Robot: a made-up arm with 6 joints.
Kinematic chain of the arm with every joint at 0, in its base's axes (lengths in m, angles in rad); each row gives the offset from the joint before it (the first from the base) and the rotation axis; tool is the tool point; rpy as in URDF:
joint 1: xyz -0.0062 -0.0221 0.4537 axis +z
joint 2: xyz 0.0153 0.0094 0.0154 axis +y
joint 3: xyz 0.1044 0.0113 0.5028 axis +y
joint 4: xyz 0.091 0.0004 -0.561 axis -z
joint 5: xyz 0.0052 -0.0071 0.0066 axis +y
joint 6: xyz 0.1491 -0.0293 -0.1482 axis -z
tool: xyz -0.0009 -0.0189 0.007 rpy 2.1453 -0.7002 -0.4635
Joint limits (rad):
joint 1: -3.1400..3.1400
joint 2: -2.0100..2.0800
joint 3: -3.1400..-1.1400
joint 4: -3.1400..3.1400
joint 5: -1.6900..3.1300
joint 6: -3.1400..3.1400
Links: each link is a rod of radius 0.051 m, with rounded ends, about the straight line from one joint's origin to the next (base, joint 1, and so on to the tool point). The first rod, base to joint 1, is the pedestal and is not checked.
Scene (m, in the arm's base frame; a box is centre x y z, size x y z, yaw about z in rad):
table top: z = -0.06
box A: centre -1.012 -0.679 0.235 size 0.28 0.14 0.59 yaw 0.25
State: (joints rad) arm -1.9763 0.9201 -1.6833 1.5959 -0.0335 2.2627
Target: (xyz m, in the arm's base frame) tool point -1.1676 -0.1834 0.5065
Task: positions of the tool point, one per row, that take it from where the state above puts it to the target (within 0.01 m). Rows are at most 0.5 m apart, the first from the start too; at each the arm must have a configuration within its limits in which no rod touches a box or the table.
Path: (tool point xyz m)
1: -0.7450 -0.8235 0.5939
2: -0.8574 -0.6017 0.9761
3: -1.0579 -0.4292 0.7507
4: -1.1676 -0.1834 0.5065

